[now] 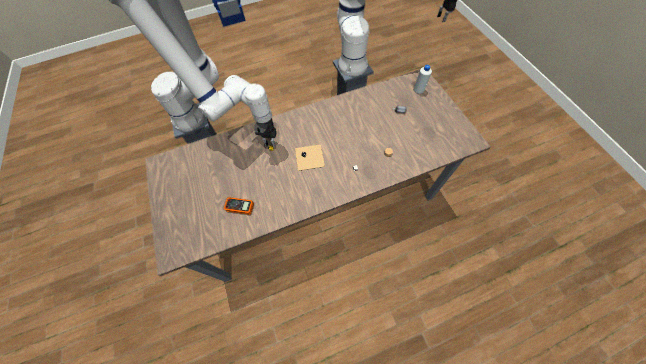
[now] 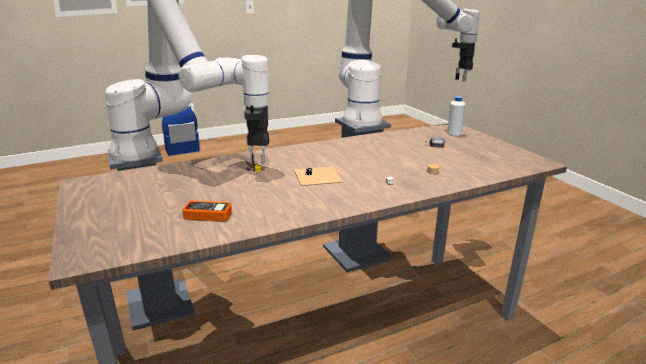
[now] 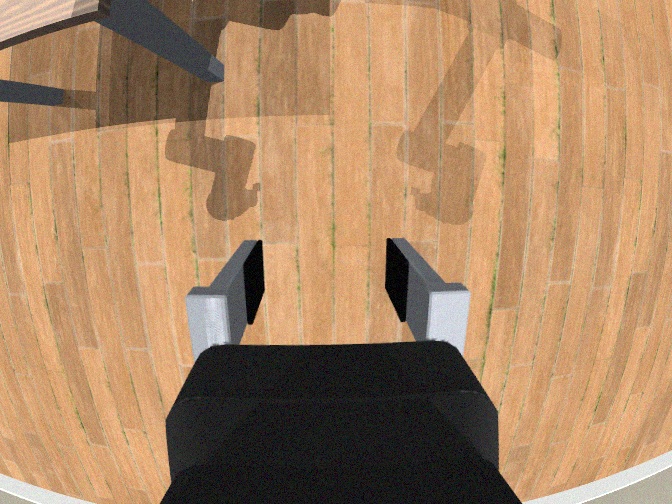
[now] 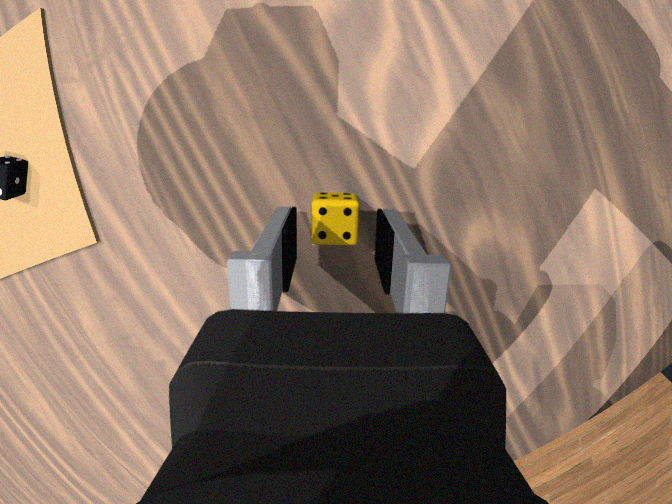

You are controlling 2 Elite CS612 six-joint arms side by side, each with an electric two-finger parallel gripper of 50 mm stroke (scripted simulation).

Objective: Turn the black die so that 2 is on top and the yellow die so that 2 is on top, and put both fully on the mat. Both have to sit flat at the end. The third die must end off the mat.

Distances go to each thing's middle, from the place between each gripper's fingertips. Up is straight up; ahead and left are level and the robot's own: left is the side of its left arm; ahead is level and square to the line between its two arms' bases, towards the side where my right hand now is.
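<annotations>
My right gripper point(image 2: 257, 163): 40 mm above the yellow die point(image 4: 334, 216). Tan mat point(image 4: 52, 218): 130 mm ahead of my right hand, 170 mm to the left of it, 40 mm below it.
My left gripper: 111 cm to the left of the tan mat, 53 cm short of it, 17 cm above it. Yellow die: 128 cm to the right of my left hand, 40 cm ahead of it, 17 cm below it.
</annotations>
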